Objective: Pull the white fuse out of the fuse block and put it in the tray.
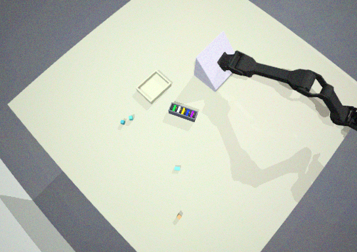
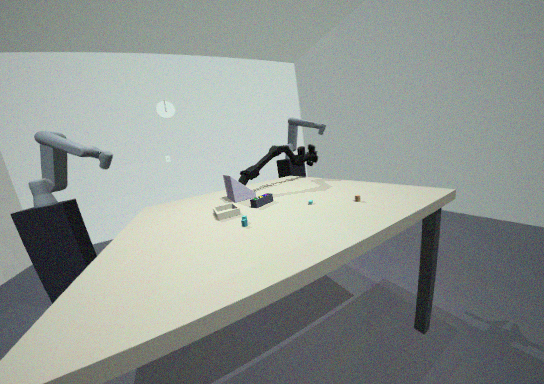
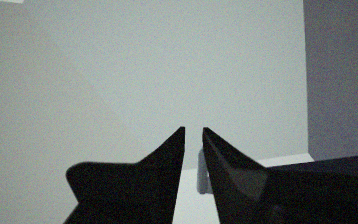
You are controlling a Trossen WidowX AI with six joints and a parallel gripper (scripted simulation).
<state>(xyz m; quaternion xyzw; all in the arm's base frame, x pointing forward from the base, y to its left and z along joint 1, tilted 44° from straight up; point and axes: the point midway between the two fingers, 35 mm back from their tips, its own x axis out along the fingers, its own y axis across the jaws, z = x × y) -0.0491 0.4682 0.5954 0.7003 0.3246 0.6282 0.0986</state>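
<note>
Now: gripper tip 680 mm to the left of the pale cyan piece, 550 mm short of it and 190 mm above it. The rest, counted from my gripper tip: white fuse (830 mm to the right, 330 mm ahead, 170 mm below); orange piece (700 mm ahead, 560 mm to the right, 190 mm below); cream tray (990 mm to the right, 300 mm ahead, 200 mm below).
</note>
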